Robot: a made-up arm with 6 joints. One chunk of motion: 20 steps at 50 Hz.
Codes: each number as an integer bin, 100 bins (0 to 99) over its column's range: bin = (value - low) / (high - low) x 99, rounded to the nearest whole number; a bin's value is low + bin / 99 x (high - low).
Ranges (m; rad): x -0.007..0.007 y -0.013..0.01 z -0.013..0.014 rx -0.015..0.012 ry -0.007..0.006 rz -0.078..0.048
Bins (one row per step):
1: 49 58 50 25 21 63
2: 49 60 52 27 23 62
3: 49 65 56 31 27 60
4: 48 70 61 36 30 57
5: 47 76 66 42 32 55
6: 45 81 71 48 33 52
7: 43 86 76 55 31 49
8: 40 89 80 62 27 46
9: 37 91 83 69 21 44
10: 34 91 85 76 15 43
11: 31 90 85 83 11 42
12: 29 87 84 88 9 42
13: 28 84 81 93 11 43
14: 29 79 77 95 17 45
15: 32 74 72 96 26 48
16: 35 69 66 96 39 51
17: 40 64 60 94 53 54
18: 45 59 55 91 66 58
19: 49 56 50 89 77 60
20: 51 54 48 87 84 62
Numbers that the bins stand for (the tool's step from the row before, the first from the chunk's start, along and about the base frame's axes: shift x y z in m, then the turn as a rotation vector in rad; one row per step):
1: -0.00007 0.00047 0.00064 -0.00818 -0.00424 0.00218
2: -0.00007 0.00094 0.00118 -0.00764 -0.00398 0.00091
3: -0.00007 0.00210 0.00227 -0.00655 -0.00345 -0.00164
4: -0.00021 0.00326 0.00364 -0.00518 -0.00306 -0.00545
5: -0.00035 0.00466 0.00500 -0.00355 -0.00280 -0.00800
6: -0.00064 0.00582 0.00636 -0.00191 -0.00267 -0.01182
7: -0.00092 0.00698 0.00773 0.00000 -0.00293 -0.01564
8: -0.00134 0.00768 0.00882 0.00191 -0.00345 -0.01945
9: -0.00177 0.00814 0.00964 0.00382 -0.00424 -0.02200
10: -0.00219 0.00814 0.01018 0.00573 -0.00503 -0.02327
11: -0.00262 0.00791 0.01018 0.00764 -0.00556 -0.02455
12: -0.00290 0.00721 0.00991 0.00900 -0.00582 -0.02455
13: -0.00304 0.00652 0.00909 0.01036 -0.00556 -0.02327
14: -0.00290 0.00535 0.00800 0.01091 -0.00477 -0.02073
15: -0.00247 0.00419 0.00664 0.01118 -0.00359 -0.01691
16: -0.00205 0.00303 0.00500 0.01118 -0.00188 -0.01309
17: -0.00134 0.00187 0.00336 0.01064 -0.00004 -0.00927
18: -0.00064 0.00071 0.00200 0.00982 0.00167 -0.00418
19: -0.00007 0.00001 0.00064 0.00927 0.00311 -0.00164
20: 0.00021 -0.00045 0.00009 0.00873 0.00403 0.00091

